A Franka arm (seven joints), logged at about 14 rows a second.
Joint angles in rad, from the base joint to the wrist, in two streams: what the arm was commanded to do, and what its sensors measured. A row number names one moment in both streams.
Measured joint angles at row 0:
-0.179, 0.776, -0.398, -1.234, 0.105, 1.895, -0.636
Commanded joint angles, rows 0 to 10:
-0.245, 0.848, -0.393, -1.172, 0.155, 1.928, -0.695
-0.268, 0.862, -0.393, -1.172, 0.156, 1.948, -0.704
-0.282, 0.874, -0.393, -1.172, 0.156, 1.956, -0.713
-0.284, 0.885, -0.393, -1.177, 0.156, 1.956, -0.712
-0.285, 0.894, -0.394, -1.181, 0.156, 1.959, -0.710
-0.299, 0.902, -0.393, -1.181, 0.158, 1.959, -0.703
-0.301, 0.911, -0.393, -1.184, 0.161, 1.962, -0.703
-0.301, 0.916, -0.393, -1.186, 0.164, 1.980, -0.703
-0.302, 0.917, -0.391, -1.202, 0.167, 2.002, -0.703
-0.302, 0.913, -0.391, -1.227, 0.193, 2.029, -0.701
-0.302, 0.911, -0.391, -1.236, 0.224, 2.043, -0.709
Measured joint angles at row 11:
-0.290, 0.910, -0.398, -1.228, 0.178, 2.014, -0.696
